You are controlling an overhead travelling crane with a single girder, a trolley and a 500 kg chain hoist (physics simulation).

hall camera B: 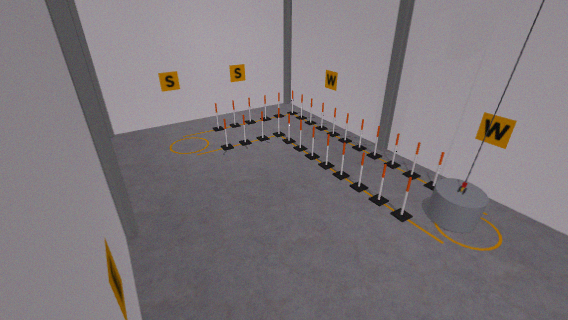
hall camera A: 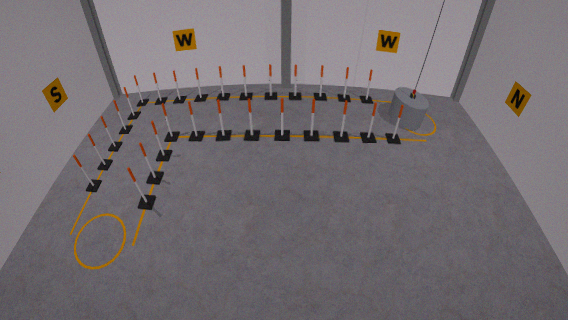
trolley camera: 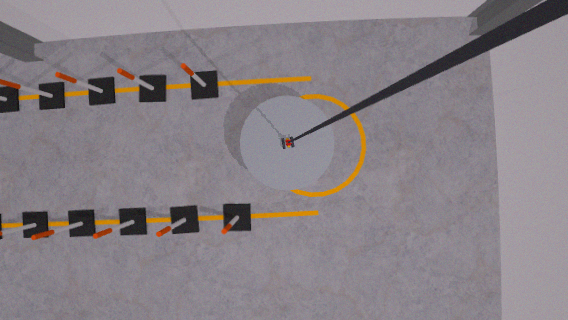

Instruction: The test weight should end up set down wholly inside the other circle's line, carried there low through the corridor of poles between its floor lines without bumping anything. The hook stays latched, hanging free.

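The grey round test weight (hall camera A: 407, 114) (hall camera B: 457, 210) (trolley camera: 280, 167) hangs from my hook (hall camera A: 413, 94) (hall camera B: 463, 188) (trolley camera: 287, 142), seemingly a little above the floor, its shadow offset to the left. The hook is shut on the weight's top fitting; the latch is too small to make out. The chain slants up to the right in all three views. The weight covers the left part of the near circle (hall camera A: 435, 126) (hall camera B: 501, 237) (trolley camera: 364, 145), at the corridor's mouth, between the ends of its floor lines. The other circle (hall camera A: 125, 239) (hall camera B: 170, 146) lies at the corridor's far end.
Two rows of red-and-white poles on black bases form an L-shaped corridor. The nearest wall-side pole (hall camera B: 438, 169) (trolley camera: 204, 85) and inner pole (hall camera A: 398, 122) (hall camera B: 406, 197) (trolley camera: 237, 218) stand left of the weight in the trolley view, apart from it. The W wall is behind the outer row.
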